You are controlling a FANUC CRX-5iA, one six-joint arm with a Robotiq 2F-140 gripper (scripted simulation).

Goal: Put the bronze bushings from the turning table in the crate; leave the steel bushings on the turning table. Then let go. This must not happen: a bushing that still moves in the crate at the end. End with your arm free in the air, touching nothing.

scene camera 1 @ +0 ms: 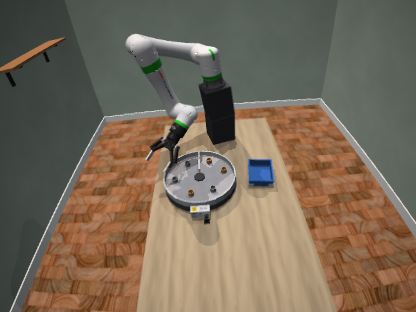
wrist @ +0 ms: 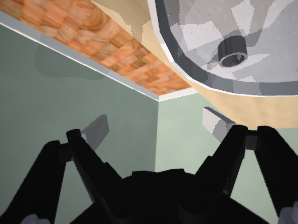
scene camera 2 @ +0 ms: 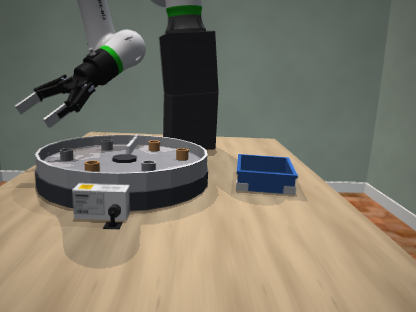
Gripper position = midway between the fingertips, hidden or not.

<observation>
In view: the gripper (scene camera 2: 31, 116), a steel bushing (wrist: 229, 49) and a blue crate (scene camera 2: 270, 174).
The gripper also shows in the wrist view (wrist: 154, 119).
</observation>
